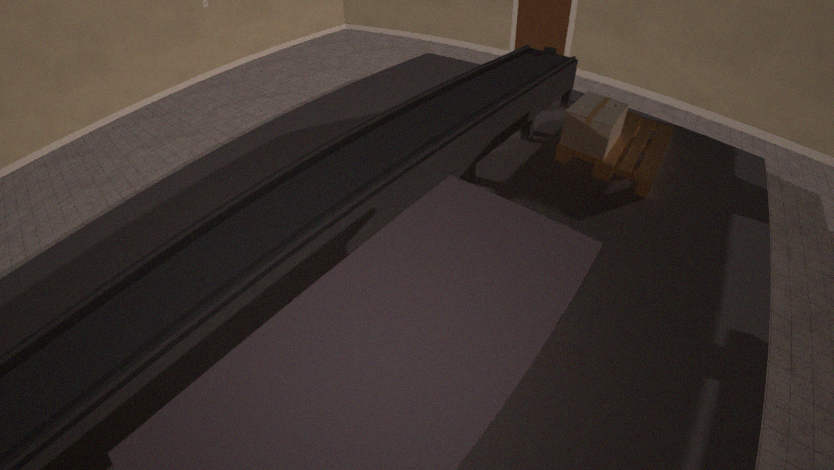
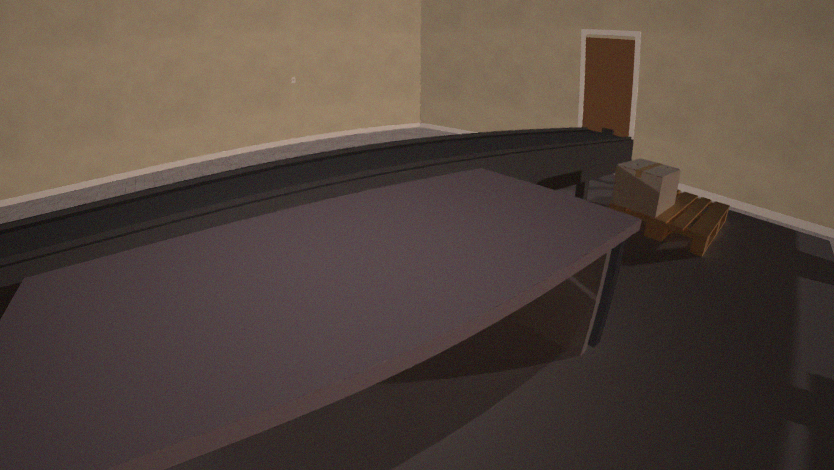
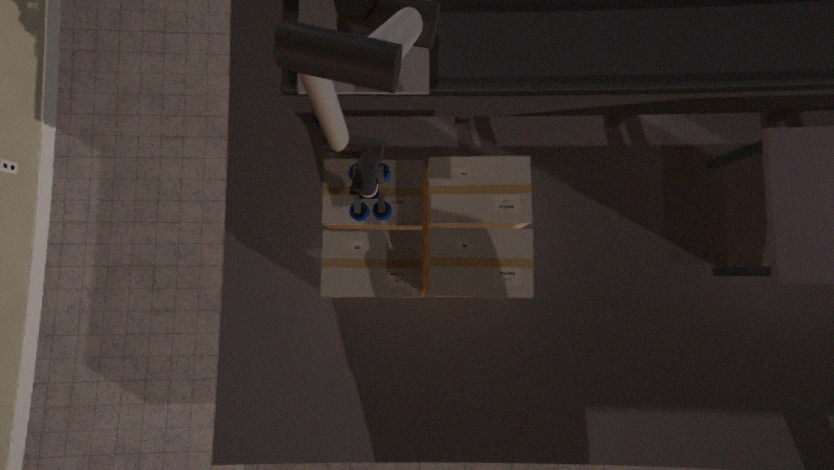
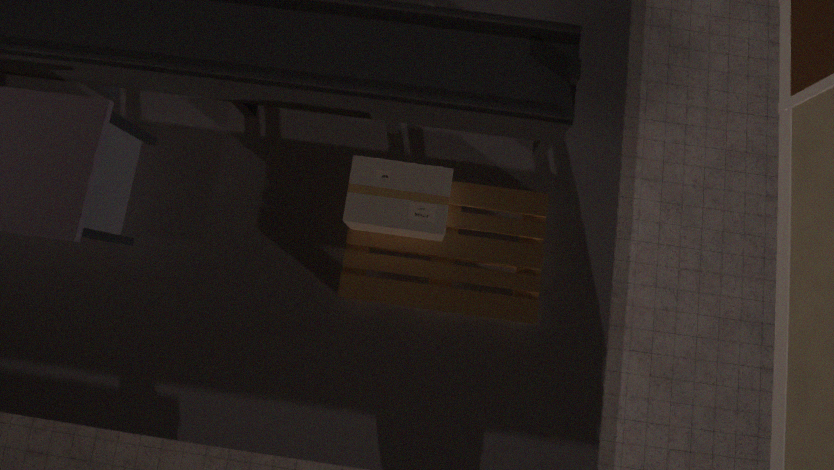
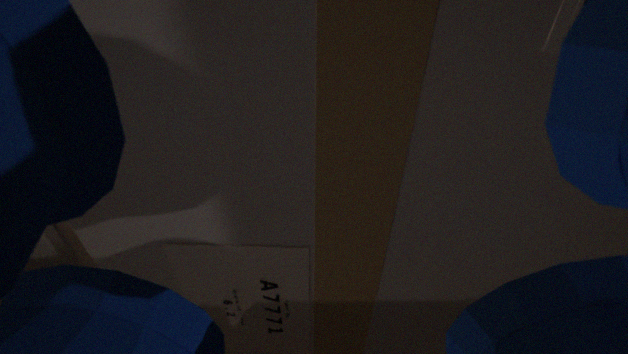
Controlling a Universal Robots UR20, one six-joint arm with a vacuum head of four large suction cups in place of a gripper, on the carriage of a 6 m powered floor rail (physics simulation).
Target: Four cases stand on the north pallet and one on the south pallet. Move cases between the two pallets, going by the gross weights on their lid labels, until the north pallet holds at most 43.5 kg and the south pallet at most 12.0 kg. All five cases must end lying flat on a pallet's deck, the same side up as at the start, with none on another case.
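Places are measured from the arm's base along level axes (x back, y down, z right), in centimetres.
Pixels of known places: hand, tool point: (image 5: 331, 242).
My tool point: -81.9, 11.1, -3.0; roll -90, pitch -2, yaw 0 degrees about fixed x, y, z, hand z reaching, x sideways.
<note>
Behind a point stands the place of what it marks, as x, y, z.
Four white taped cases stand two by two on the north pallet: back left (image 3: 408, 175) @[-70.8, 17.4, -23.6] (image 5: 225, 125) @[-87.1, 17.4, -1.3], back right (image 3: 478, 175) @[-71.9, 12.9, -62.4], front left (image 3: 344, 251) @[-113.7, 18.5, 12.0] and front right (image 3: 478, 248) @[-112.4, 13.0, -62.0]. The back left lid label (image 5: 295, 270) @[-84.1, 17.3, -12.5] reads A7771 and 6.2; the other labels are too small to read. My gripper (image 3: 369, 191) @[-81.9, 11.1, -3.0] (image 5: 320, 200) @[-81.9, 11.1, -3.0], with four blue cups, is over the back left case, very close to its lid, and appears open. The case stands level in its row. The fifth case (image 1: 583, 137) @[-79.1, 29.4, -527.4] (image 2: 636, 189) @[-79.9, 26.8, -527.3] (image 4: 391, 216) @[-92.5, 12.9, -553.5] lies on the back left of the south pallet (image 1: 656, 151) @[-133.1, 42.6, -579.1] (image 2: 709, 224) @[-135.4, 42.6, -557.9] (image 4: 437, 300) @[-134.1, 42.5, -585.6].
The floor rail (image 1: 291, 216) (image 3: 583, 46) (image 4: 291, 46) runs behind both pallets. The arm's carriage (image 3: 417, 70) @[-18.2, 0.0, -28.6] stands at its north end. A long table (image 1: 408, 321) @[-88.7, 4.0, -311.3] (image 2: 291, 262) @[-88.4, 4.0, -284.8] (image 3: 805, 204) @[-90.2, 4.0, -225.5] (image 4: 46, 157) @[-87.0, 4.1, -363.1] stands between the pallets. The north pallet's other cases adjoin the one under the cups.
</note>
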